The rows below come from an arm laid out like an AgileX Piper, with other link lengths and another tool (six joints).
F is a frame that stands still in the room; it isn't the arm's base.
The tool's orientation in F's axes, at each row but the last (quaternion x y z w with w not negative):
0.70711, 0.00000, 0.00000, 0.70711
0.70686, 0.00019, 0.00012, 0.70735
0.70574, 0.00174, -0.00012, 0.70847
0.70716, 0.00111, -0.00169, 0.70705
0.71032, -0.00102, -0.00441, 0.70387
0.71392, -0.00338, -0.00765, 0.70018
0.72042, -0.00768, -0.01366, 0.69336
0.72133, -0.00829, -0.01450, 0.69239
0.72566, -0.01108, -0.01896, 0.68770
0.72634, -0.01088, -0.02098, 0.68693
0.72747, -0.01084, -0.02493, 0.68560
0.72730, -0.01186, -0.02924, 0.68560
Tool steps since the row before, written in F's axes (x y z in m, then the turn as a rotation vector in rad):
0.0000, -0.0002, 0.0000, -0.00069, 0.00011, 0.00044
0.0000, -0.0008, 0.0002, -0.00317, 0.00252, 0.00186
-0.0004, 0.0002, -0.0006, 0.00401, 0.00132, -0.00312
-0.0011, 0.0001, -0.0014, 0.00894, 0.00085, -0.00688
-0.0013, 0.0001, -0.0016, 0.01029, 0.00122, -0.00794
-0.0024, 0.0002, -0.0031, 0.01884, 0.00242, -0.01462
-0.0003, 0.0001, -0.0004, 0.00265, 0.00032, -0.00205
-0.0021, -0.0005, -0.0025, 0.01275, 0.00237, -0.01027
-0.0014, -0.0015, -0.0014, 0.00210, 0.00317, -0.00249
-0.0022, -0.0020, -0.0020, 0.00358, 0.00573, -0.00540
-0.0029, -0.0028, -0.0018, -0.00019, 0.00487, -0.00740
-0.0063, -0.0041, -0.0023, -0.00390, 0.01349, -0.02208
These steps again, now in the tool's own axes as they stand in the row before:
0.0000, 0.0000, 0.0002, -0.00069, 0.00044, -0.00011
0.0000, 0.0002, 0.0008, -0.00317, 0.00186, -0.00252
-0.0004, -0.0006, -0.0002, 0.00402, -0.00310, -0.00132
-0.0011, -0.0014, -0.0001, 0.00897, -0.00684, -0.00086
-0.0013, -0.0016, -0.0001, 0.01032, -0.00790, -0.00123
-0.0024, -0.0031, -0.0001, 0.01889, -0.01455, -0.00243
-0.0003, -0.0004, -0.0001, 0.00266, -0.00204, -0.00032
-0.0021, -0.0025, 0.0007, 0.01276, -0.01025, -0.00236
-0.0013, -0.0013, 0.0016, 0.00199, -0.00264, -0.00312
-0.0021, -0.0019, 0.0022, 0.00340, -0.00567, -0.00558
-0.0027, -0.0017, 0.0030, -0.00027, -0.00768, -0.00441
-0.0060, -0.0022, 0.0046, -0.00409, -0.02293, -0.01193

